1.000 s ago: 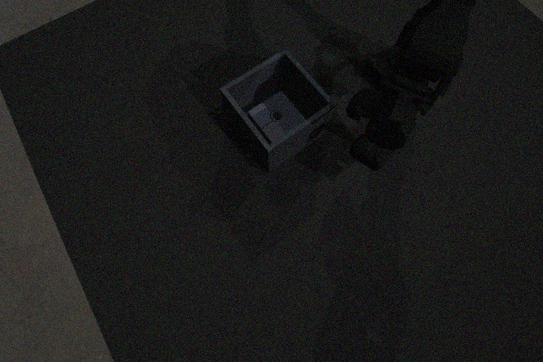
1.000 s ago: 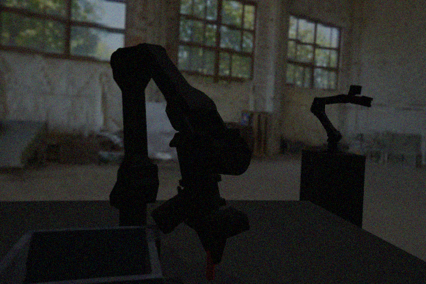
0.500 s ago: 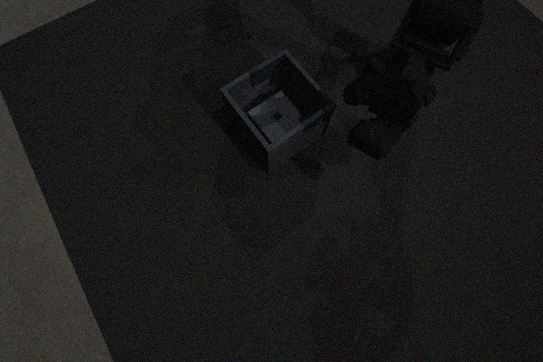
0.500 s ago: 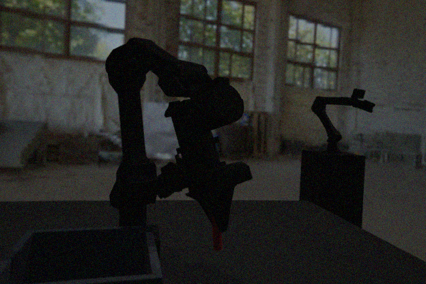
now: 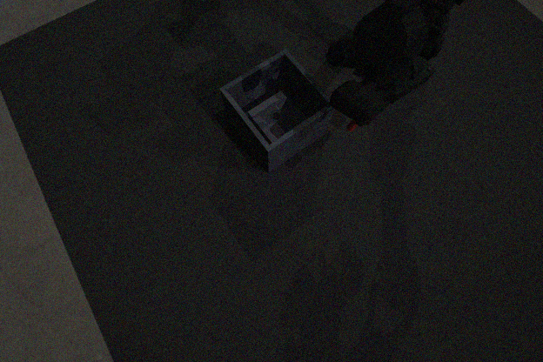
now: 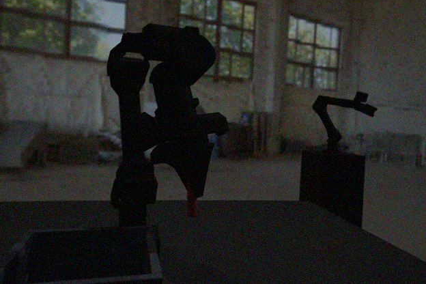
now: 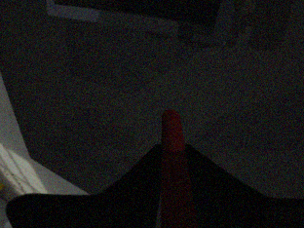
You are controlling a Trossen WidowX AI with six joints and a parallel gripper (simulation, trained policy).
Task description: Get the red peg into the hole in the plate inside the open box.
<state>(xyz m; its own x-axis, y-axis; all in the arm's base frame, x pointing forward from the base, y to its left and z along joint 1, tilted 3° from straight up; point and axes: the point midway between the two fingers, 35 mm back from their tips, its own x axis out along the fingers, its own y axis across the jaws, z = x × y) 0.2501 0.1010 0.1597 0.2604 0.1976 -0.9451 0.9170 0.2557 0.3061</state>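
Now: gripper tip 14 cm to the left of the pale plate, 13 cm above it and 8 cm short of it. The rest, counted from my gripper tip: red peg (1 cm to the right, 1 cm above).
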